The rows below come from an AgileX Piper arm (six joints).
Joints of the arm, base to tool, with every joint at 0 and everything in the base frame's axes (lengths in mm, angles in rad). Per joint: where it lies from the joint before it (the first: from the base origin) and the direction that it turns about. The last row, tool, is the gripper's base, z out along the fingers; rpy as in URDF.
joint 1: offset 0 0 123 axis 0 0 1
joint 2: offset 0 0 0 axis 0 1 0
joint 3: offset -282.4 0 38.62 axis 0 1 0
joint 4: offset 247.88 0 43.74 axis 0.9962 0 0.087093
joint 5: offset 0 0 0 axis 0 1 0
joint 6: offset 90.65 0 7.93 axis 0.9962 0 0.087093
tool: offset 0 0 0 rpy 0 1.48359 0
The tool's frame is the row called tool.
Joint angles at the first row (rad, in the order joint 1, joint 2, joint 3, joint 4, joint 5, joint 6):
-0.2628 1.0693 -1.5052 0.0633 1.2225 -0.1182
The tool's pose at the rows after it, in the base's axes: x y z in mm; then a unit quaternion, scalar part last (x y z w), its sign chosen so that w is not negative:
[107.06, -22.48, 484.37, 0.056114, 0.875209, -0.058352, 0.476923]
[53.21, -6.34, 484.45, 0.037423, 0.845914, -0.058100, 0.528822]
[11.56, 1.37, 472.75, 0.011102, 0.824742, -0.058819, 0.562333]
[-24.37, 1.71, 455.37, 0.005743, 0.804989, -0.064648, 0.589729]
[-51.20, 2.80, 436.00, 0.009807, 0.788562, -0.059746, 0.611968]
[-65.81, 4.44, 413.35, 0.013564, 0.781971, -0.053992, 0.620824]
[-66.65, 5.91, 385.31, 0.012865, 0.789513, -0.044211, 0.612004]
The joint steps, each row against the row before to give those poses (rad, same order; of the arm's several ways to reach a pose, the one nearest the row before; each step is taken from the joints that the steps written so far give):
0.0062 -0.2010 0.0708 0.0002 0.0010 0.0007
0.0370 -0.1755 0.0557 -0.0003 -0.0001 0.0021
0.0650 -0.1494 0.0685 -0.0266 0.0001 -0.0012
0.0484 -0.1418 0.0716 -0.0469 0.0014 0.0210
0.0167 -0.1233 0.0677 -0.0106 0.0014 0.0227
0.0011 -0.1018 0.0800 0.0047 0.0007 0.0125
0.0000 -0.0828 0.1092 0.0162 -0.0022 0.0046

